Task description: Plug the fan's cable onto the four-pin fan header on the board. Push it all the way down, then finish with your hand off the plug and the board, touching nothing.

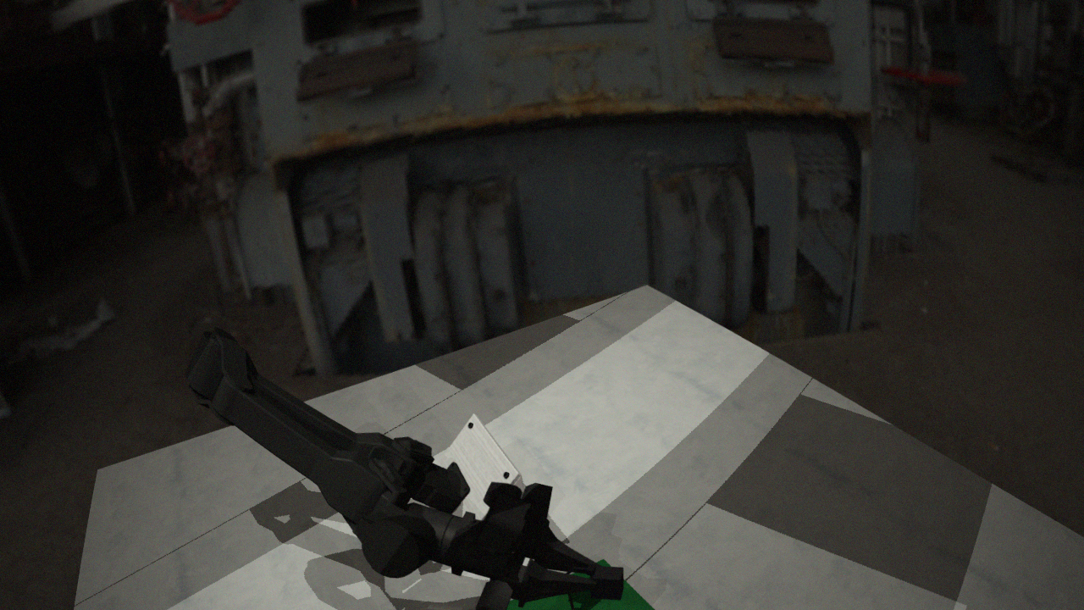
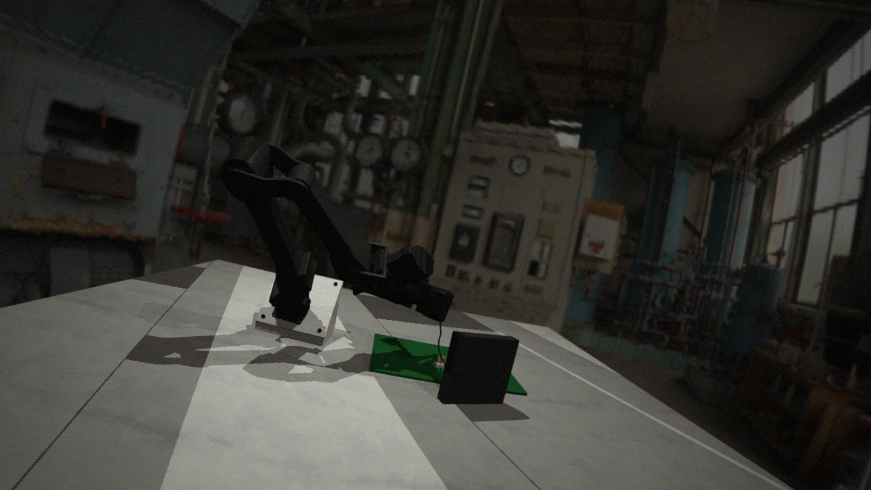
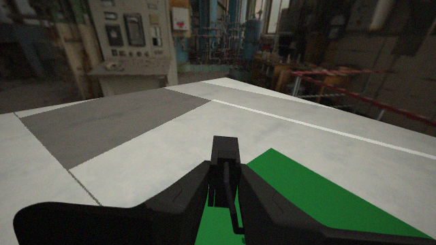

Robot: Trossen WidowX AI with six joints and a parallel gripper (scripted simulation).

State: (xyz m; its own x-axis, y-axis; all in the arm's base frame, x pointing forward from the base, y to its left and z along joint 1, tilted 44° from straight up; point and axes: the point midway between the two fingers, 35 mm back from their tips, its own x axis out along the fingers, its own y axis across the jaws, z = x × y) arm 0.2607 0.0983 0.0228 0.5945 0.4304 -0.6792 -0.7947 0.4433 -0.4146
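My gripper tip is 130 mm above the green board, 50 mm to the left of it and 50 mm short of it. Also, from my gripper tip: black plug (10 mm to the left, 10 mm below); then fan header (120 mm below, 80 mm to the right, 40 mm ahead); then black fan (220 mm to the right, 90 mm ahead, 60 mm below).
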